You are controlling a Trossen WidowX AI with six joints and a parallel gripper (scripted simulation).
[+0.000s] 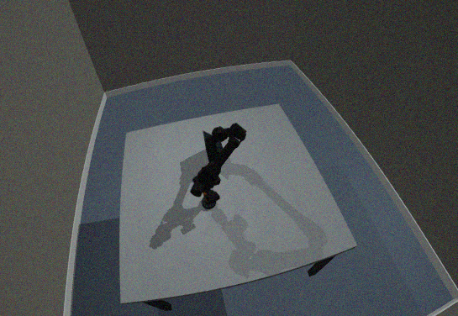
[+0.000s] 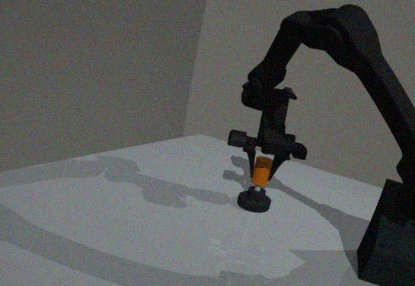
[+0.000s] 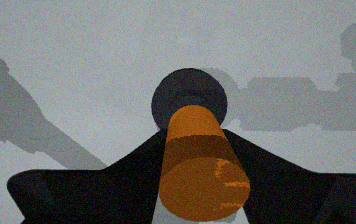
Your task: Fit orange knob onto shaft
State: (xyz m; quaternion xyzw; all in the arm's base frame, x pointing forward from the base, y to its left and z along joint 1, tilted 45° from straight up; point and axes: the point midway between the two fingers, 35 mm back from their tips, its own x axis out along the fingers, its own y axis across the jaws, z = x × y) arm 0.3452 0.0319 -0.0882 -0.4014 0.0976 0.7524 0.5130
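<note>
Now: gripper tip 4 cm above the round dark pedestal. Also, from my gripper tip: orange knob (3 cm above).
</note>
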